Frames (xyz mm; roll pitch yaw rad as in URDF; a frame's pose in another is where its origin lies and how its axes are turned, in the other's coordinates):
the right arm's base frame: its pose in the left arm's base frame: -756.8 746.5 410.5 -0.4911 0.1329 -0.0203
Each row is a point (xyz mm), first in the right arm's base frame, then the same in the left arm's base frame.
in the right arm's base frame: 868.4 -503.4 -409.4
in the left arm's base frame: 74.5 92.5 172.9
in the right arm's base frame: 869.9 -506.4 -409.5
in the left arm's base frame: 76.1 89.8 174.0
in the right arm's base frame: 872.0 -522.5 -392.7
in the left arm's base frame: 81.0 83.4 196.0
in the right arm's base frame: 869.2 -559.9 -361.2
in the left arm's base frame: 83.9 65.2 241.3
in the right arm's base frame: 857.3 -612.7 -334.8
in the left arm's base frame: 77.8 31.2 290.7
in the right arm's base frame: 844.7 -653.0 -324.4
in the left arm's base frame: 68.4 0.8 320.3
